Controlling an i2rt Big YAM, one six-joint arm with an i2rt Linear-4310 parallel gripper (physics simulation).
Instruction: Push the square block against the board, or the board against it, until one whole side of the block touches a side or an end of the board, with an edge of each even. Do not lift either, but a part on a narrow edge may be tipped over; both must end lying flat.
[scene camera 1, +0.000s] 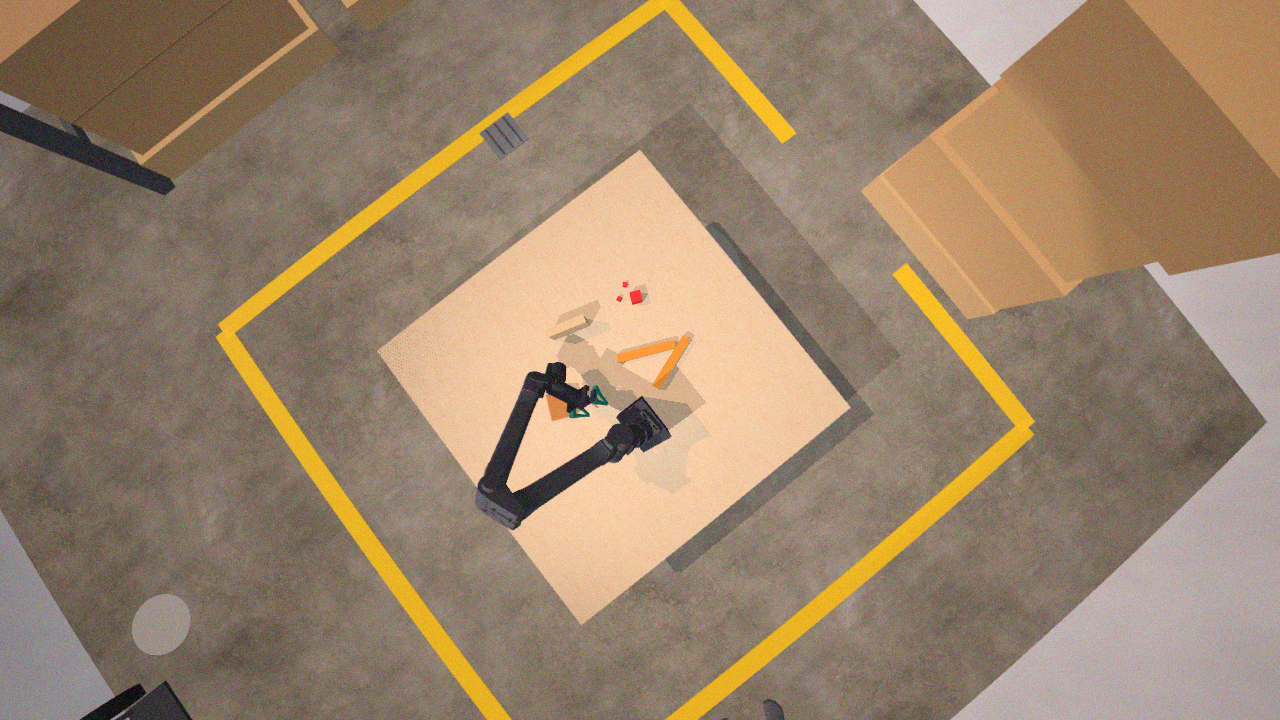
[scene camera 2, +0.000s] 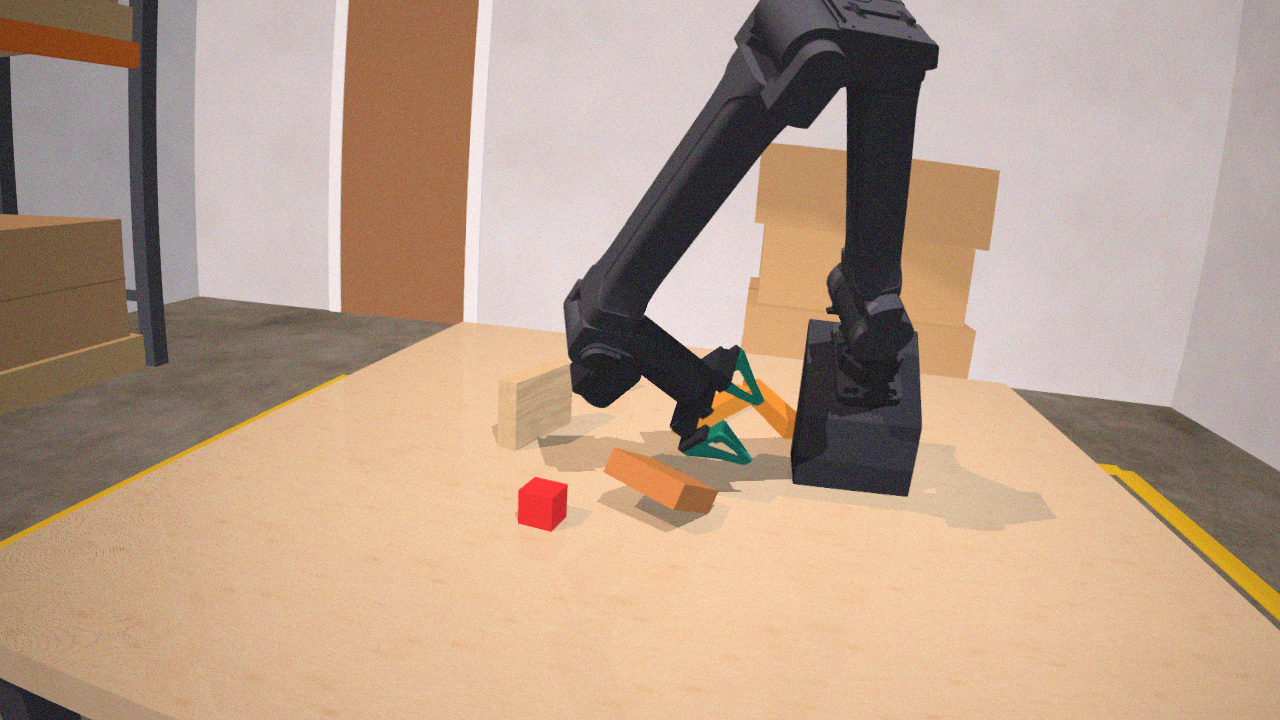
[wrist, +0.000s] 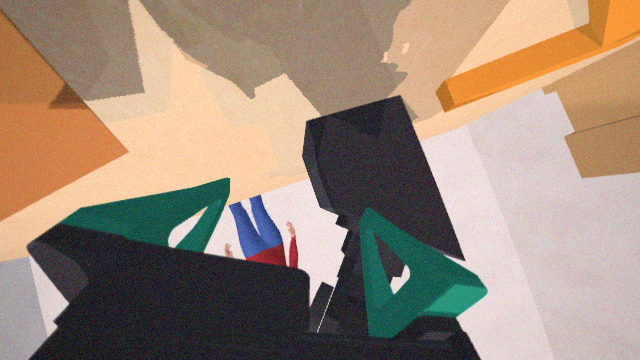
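Where they show: gripper, between the fingertips: (scene camera 1: 598, 409) (scene camera 2: 755, 431) (wrist: 300, 200); arm's base, origin of its link: (scene camera 1: 644, 426) (scene camera 2: 864, 365).
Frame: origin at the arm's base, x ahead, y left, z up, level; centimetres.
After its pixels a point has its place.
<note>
The square block (scene camera 1: 556, 408) @(x 24.9, y 20.1, z -9.1 cm) (scene camera 2: 657, 479) @(x 25.2, y 22.6, z -9.2 cm) (wrist: 55, 160) @(x 21.6, y 16.2, z -11.6 cm), orange-brown, is tilted, partly off the table with its shadow below it. It is close to the gripper; contact cannot be made out. The board (scene camera 1: 572, 324) @(x 43.2, y -4.5, z -5.8 cm) (scene camera 2: 537, 407) @(x 43.9, y 0.2, z -10.5 cm), pale wood, stands on a narrow edge, apart from the block and farther left in the second scene view. My gripper (scene camera 1: 596, 404) @(x 14.4, y 8.9, z -7.6 cm) (scene camera 2: 755, 432) @(x 14.4, y 8.9, z -7.6 cm) (wrist: 300, 200) @(x 14.4, y 8.9, z -7.6 cm) is open and empty, with its green fingers low, beyond the block in the second scene view. The wrist partly covers the block in the first scene view.
A red cube (scene camera 2: 542, 504) @(x 36.9, y 25.5, z -12.4 cm) lies near the block. Another red cube (scene camera 1: 635, 297) @(x 36.5, y -28.5, z -11.4 cm) and two small red pieces (scene camera 1: 624, 283) @(x 43.8, y -29.4, z -13.9 cm) (scene camera 1: 618, 298) @(x 41.0, y -23.8, z -13.8 cm) lie past the board. An orange angled piece (scene camera 1: 673, 360) @(x 9.5, y -23.3, z -12.3 cm) (scene camera 2: 774, 410) @(x 9.5, y -16.5, z -12.7 cm) (wrist: 520, 67) @(x 10.2, y -18.9, z -13.5 cm) lies near the arm's base (scene camera 2: 850, 447) @(x 1.6, y 6.3, z -9.4 cm).
</note>
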